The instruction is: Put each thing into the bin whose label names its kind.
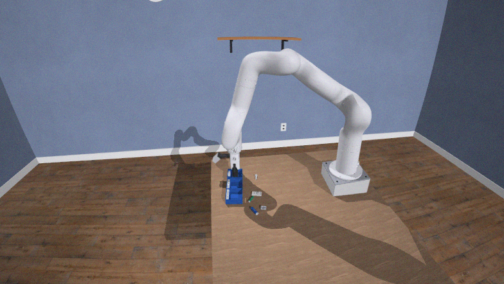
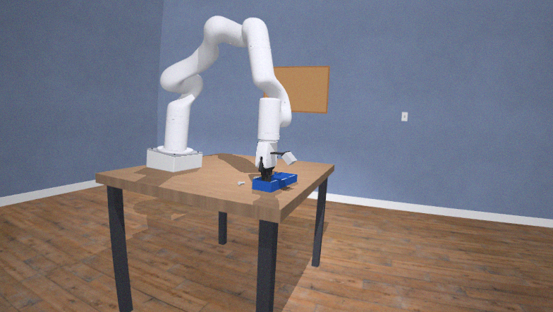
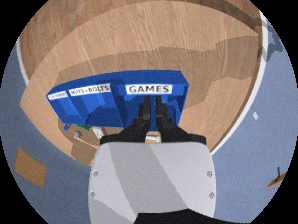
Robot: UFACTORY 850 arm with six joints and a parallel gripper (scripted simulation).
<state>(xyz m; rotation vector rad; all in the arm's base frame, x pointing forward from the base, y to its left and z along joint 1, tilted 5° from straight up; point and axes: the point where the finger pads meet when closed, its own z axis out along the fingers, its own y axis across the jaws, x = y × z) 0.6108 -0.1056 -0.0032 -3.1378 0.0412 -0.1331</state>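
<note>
Now: the joined blue bins 9 cm to the left of my hand and 2 cm below it. From my hand the other things lie so: white bolt 12 cm behind, 3 cm below; then white domino-like tile 11 cm behind, 15 cm to the left, 3 cm below; then green cylinder 8 cm behind, 19 cm to the left, 3 cm below.
</note>
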